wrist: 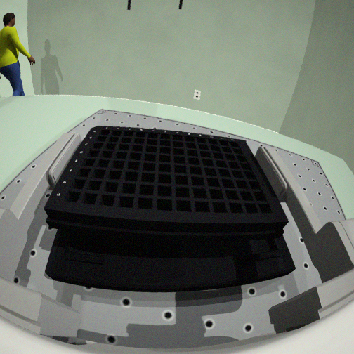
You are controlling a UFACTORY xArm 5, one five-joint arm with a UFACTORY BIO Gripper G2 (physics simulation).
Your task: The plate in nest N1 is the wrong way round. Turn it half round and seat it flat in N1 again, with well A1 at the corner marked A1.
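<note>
A black 96-well plate (160,216) is between the two finger pads of my gripper (168,170), which is shut on its short sides. The plate looks level. Its row letters run down its left edge, with G and H readable at the near end, so the A end is at the far left corner. A black nest (160,272) shows below the plate's near edge, roughly in line with it, with a dark gap between them. The rest of the nest is hidden under the plate. The A1 corner label does not show in this view.
A grey perforated deck (295,165) lies under and around the nest, with shadows across its near part. Beyond its far edge is a pale green surface, then a green wall with a socket (197,94). A person in a yellow top (10,47) stands at the far left.
</note>
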